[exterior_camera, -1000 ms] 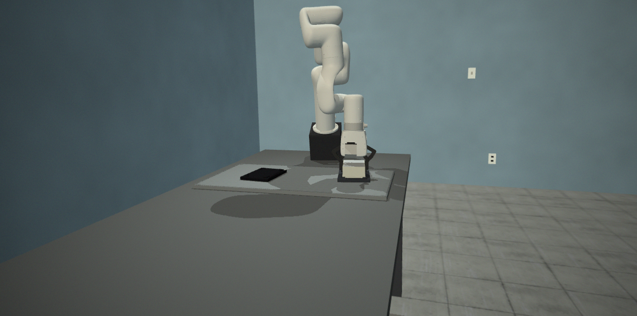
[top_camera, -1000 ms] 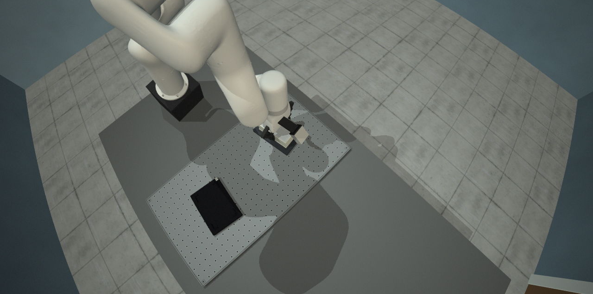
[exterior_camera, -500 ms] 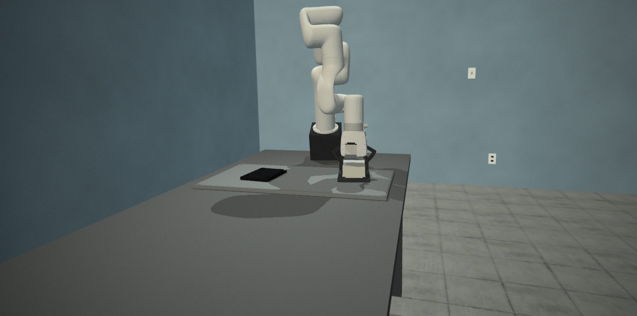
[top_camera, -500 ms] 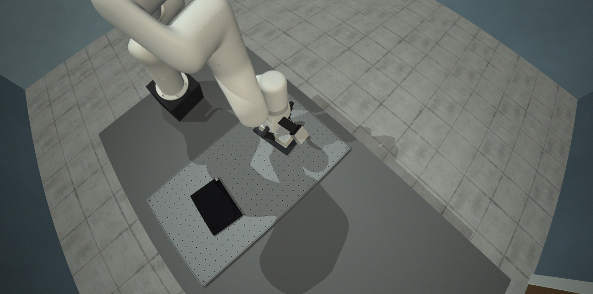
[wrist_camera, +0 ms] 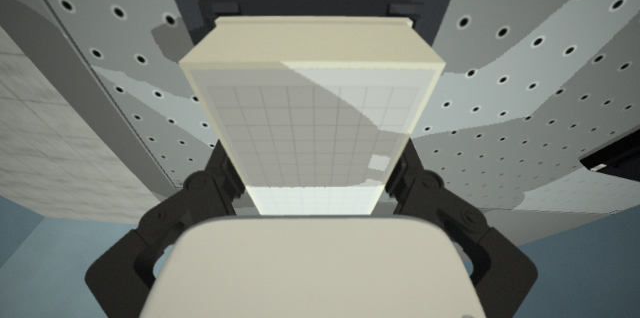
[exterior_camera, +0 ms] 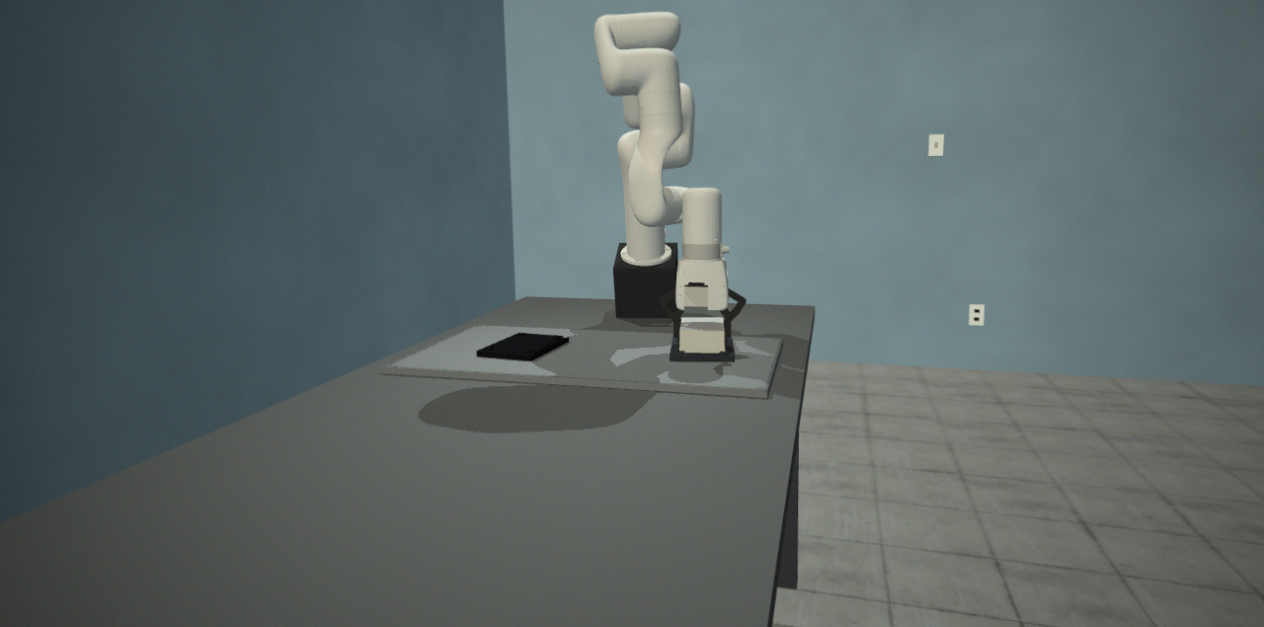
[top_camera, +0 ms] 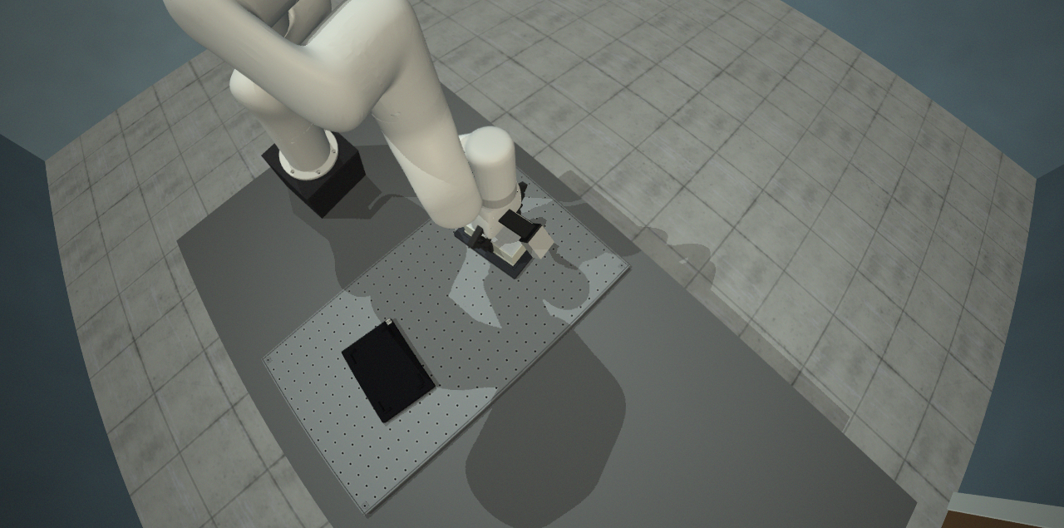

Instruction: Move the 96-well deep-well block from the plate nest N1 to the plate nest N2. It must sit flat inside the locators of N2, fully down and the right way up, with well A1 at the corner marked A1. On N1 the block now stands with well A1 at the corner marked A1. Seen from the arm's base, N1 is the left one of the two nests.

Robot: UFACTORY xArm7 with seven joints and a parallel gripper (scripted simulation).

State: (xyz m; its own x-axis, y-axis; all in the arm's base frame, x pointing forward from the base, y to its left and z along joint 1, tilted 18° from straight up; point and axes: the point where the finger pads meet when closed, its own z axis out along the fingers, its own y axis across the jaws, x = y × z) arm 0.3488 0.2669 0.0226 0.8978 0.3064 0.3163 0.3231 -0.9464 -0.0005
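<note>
The cream 96-well deep-well block lies right at my hand. The rest, counted from my hand: dark plate nest N1: 20 mm below; black plate nest N2: 120 mm ahead, 330 mm to the right, 20 mm below.
</note>
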